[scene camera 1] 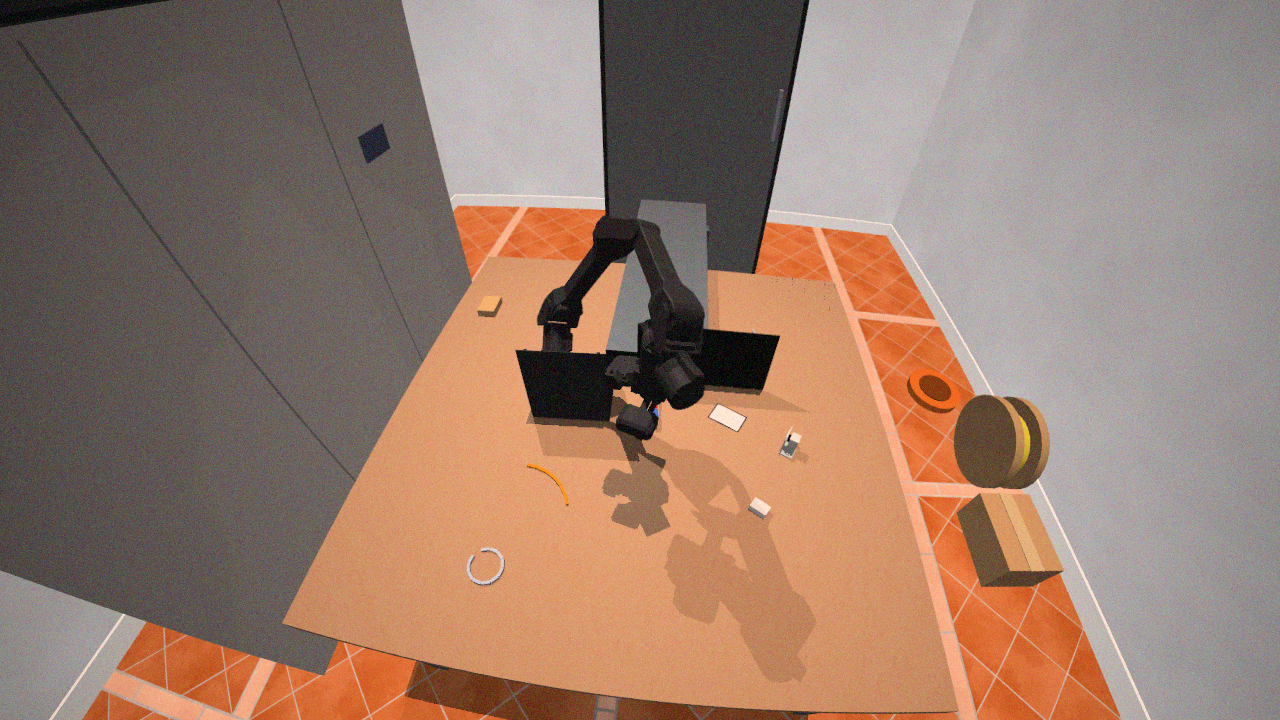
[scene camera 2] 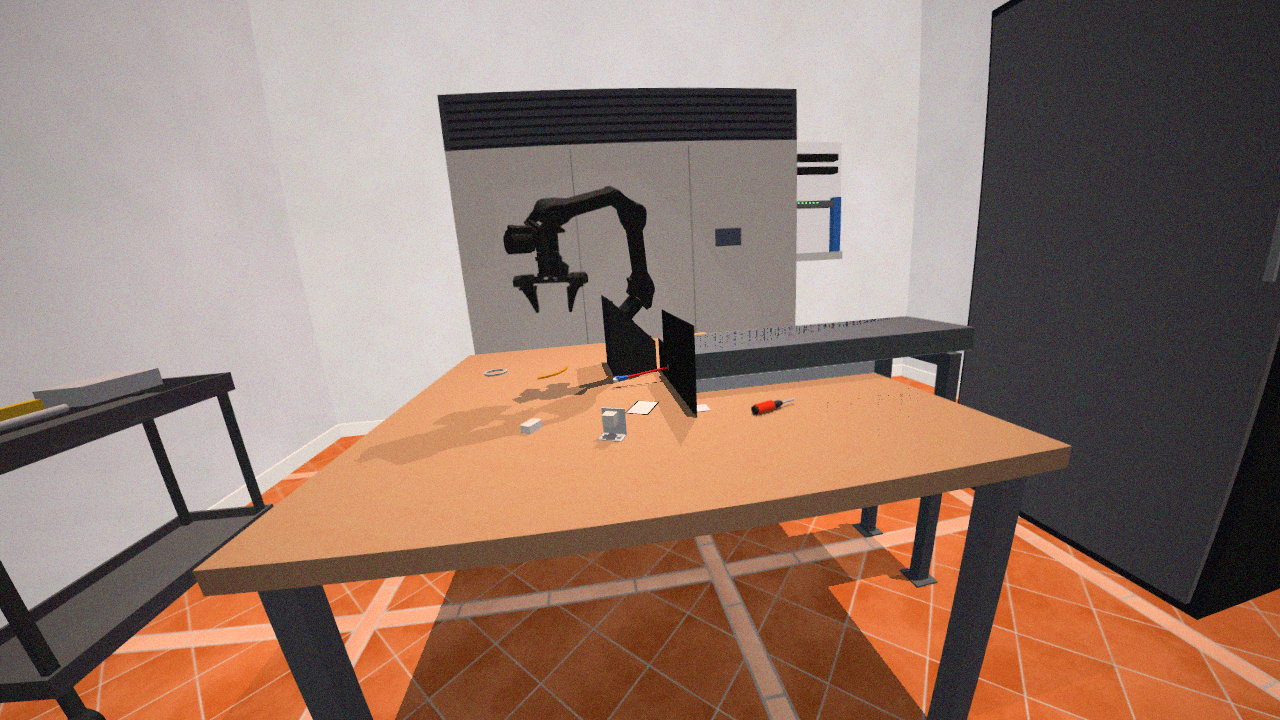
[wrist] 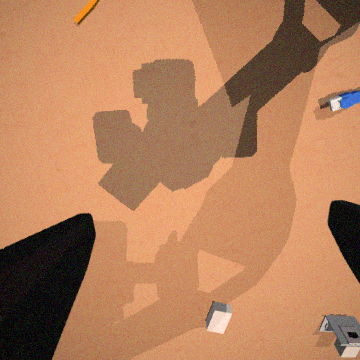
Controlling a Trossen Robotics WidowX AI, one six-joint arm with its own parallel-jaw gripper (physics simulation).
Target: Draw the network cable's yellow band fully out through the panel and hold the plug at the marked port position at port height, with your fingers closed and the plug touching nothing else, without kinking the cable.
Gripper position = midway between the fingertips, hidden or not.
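Scene camera 1 shows me my gripper (scene camera 1: 648, 420). In scene camera 2 I see my gripper (scene camera 2: 554, 312) as well, and the wrist view also shows my gripper (wrist: 211, 218).
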